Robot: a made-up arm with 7 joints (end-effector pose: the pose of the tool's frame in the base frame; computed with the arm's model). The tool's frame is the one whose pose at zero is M.
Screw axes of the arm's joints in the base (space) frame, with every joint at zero. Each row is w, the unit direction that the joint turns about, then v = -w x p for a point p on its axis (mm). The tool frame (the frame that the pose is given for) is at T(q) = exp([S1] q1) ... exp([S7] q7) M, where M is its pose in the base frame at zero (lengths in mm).
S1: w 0 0 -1 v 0.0 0.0 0.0
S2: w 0 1 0 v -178.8 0.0 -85.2
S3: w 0 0 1 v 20.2 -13.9 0.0
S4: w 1 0 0 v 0.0 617.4 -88.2
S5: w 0 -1 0 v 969.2 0.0 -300.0
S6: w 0 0 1 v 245.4 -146.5 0.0
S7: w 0 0 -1 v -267.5 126.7 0.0
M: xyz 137.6 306.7 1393.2 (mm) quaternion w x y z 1 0 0 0
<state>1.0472 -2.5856 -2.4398 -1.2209 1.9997 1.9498 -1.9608</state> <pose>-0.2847 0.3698 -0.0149 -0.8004 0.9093 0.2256</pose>
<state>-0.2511 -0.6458 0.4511 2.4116 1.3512 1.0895 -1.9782</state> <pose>-0.1972 -0.2772 0.4536 -0.0955 -2.5055 1.0692</pose>
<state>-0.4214 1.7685 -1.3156 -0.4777 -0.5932 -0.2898 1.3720</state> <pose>0.8217 0.1075 -0.7730 2.6821 0.0947 1.2132</pose>
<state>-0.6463 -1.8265 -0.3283 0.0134 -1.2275 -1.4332 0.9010</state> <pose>-1.0330 -0.7725 0.6677 0.6981 0.3200 -1.6162</pose>
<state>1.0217 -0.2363 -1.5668 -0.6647 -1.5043 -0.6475 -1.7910</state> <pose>-0.3630 -0.6985 1.0720 1.6982 -0.1136 -1.4436</pose>
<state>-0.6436 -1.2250 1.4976 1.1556 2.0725 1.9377 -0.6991</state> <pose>-0.4923 -0.3217 0.3271 0.5434 2.1765 -0.7608</pose>
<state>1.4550 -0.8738 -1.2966 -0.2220 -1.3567 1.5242 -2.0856</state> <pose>-0.5926 0.4299 1.2599 -0.5989 -1.1199 1.1336</pose>
